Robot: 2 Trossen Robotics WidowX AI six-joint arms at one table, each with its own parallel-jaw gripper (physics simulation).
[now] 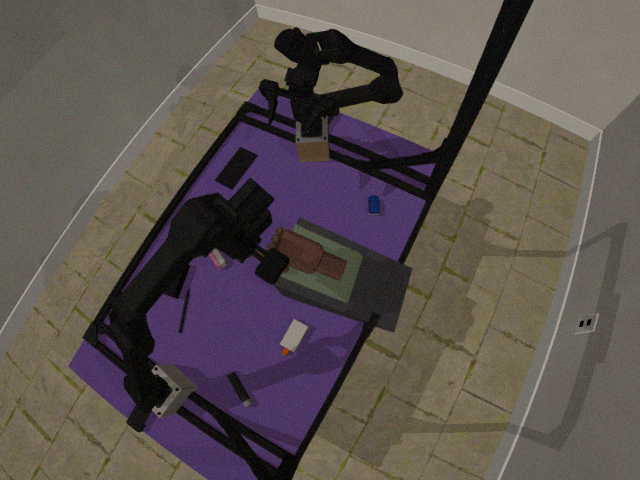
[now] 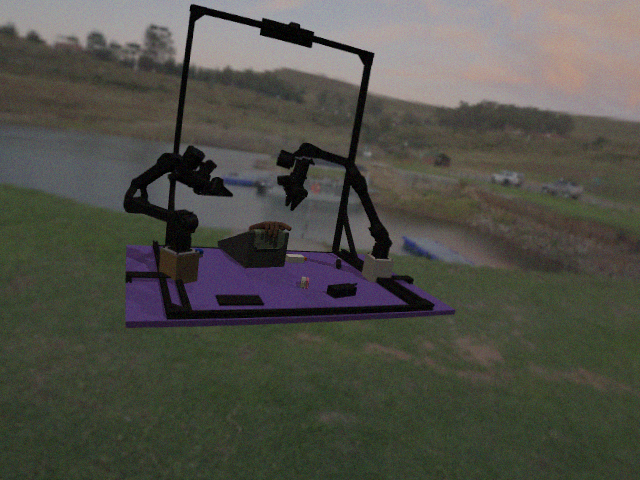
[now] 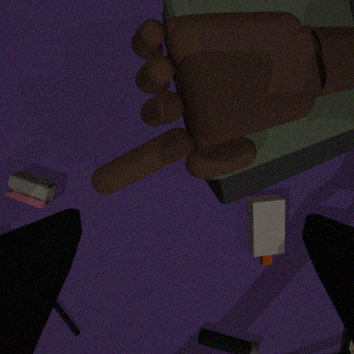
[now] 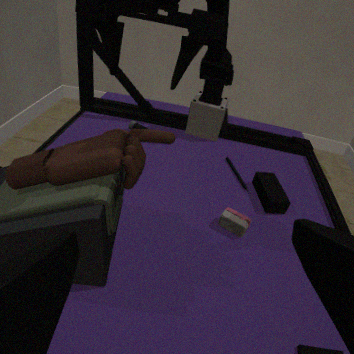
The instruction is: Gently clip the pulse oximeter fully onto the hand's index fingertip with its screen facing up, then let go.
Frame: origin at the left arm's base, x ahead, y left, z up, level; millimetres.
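Seen in the pictures: left gripper, between the fingertips: [image 1: 257, 254] [image 2: 289, 208] [image 3: 194, 223] [image 4: 141, 81]; right gripper, between the fingertips: [image 1: 286, 129] [image 2: 227, 195] [image 4: 186, 236]; left arm's base, origin of its link: [image 1: 157, 391] [image 2: 379, 256] [image 4: 210, 99]; right arm's base, origin of its link: [image 1: 311, 128] [image 2: 180, 249].
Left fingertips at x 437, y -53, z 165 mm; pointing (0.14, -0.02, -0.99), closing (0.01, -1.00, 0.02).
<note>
Offsets run from my left fingertips to a thing's top centre.
The pulse oximeter, a small grey-white and pink clip @[57 mm back, 192 mm left, 238 mm down] [image 1: 217, 258] [image 2: 305, 282] [image 3: 31, 189] [image 4: 235, 222], lies on the purple table, apart from the hand. It seems to lie on its side; its screen cannot be made out. The brown hand [image 1: 305, 250] [image 2: 270, 226] [image 3: 235, 75] [image 4: 85, 160] rests on a green pad, its index finger [image 3: 142, 160] [image 4: 156, 136] sticking out bare. My left gripper [image 2: 295, 200] [image 3: 194, 223] [image 4: 141, 81] is open and empty, high above the table near the hand. My right gripper [image 2: 225, 192] [image 4: 186, 236] is open and empty, raised on its own side.
A dark wedge stand [image 1: 382, 289] [image 2: 258, 258] bears the hand. Around it lie a white box with an orange tip @[108 mm back, 135 mm right, 242 mm down] [image 1: 294, 334] [image 3: 268, 227], a black cylinder @[310 mm back, 102 mm right, 243 mm down] [image 1: 238, 388], a pen @[241 mm back, 180 mm left, 261 mm down] [image 1: 184, 311] [image 4: 237, 174], a black box @[188 mm back, 264 mm left, 235 mm down] [image 2: 341, 290] [image 4: 270, 192], a blue item @[354 mm ahead, 95 mm right, 238 mm down] [image 1: 373, 204] and a flat black slab @[220 mm ahead, 365 mm left, 262 mm down] [image 1: 236, 167].
</note>
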